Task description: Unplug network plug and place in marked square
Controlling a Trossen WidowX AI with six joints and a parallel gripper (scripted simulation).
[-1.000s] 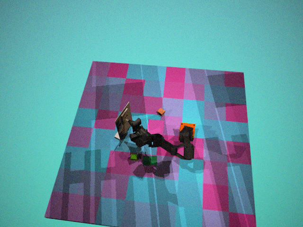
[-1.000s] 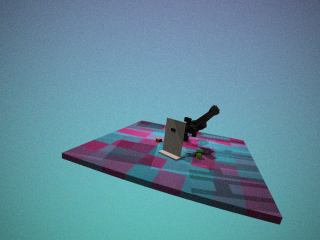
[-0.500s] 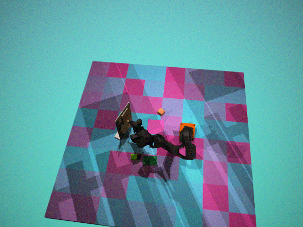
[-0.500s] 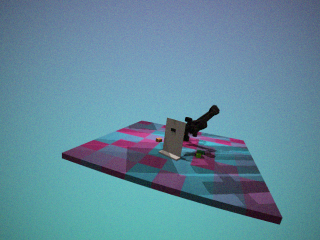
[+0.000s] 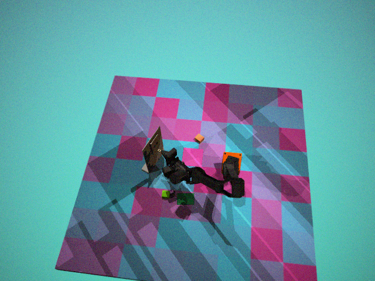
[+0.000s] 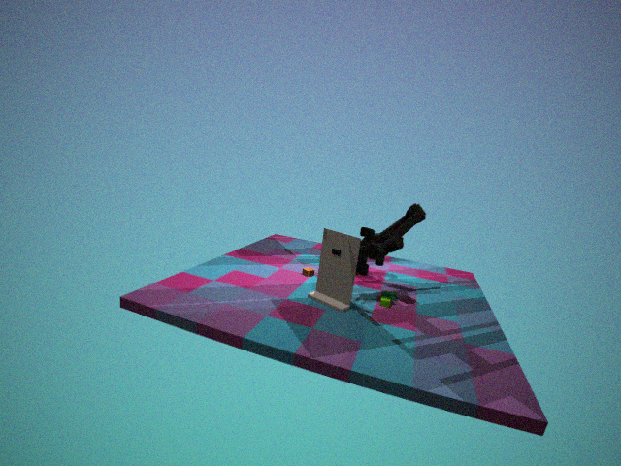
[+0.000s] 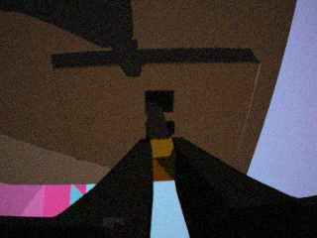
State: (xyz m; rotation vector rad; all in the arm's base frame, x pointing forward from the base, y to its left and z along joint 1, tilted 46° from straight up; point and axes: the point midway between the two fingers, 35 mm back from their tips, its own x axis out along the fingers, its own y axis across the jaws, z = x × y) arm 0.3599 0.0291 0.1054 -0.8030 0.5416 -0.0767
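Right now my gripper tip is 200 mm above the pink square, 140 mm past it and 100 mm to the left of it. From my gripper tip the other things lie so: network plug: right at my gripper tip; then grey panel: 70 mm below, 60 mm ahead, 30 mm to the right.
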